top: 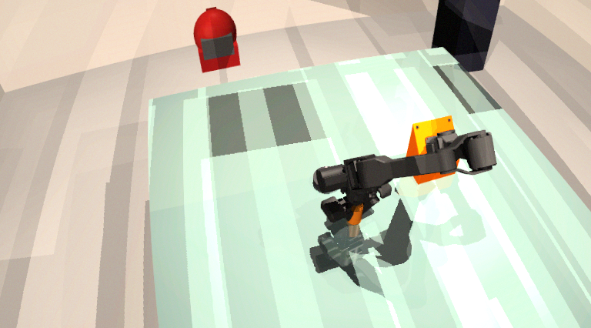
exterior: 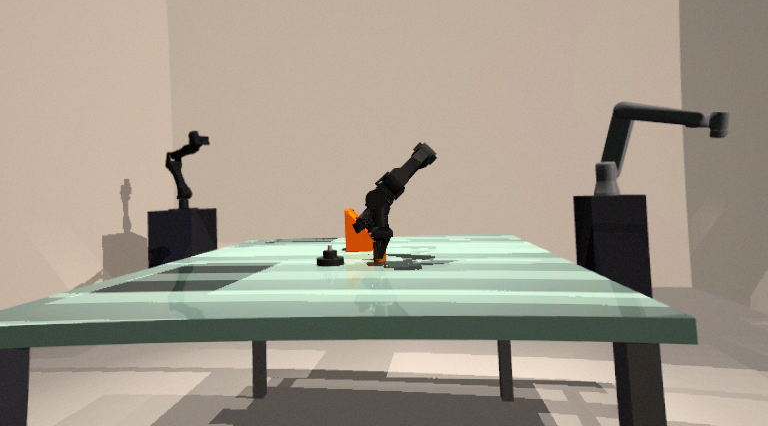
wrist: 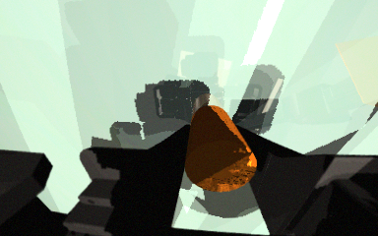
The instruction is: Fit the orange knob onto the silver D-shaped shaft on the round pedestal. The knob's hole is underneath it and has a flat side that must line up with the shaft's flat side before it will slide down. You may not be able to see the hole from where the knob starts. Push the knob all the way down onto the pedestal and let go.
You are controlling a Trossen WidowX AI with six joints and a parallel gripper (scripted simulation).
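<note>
My gripper tip is 30 mm below the orange knob. Round my gripper tip: pedestal: 150 mm to the right, 30 mm ahead, 20 mm above.
</note>
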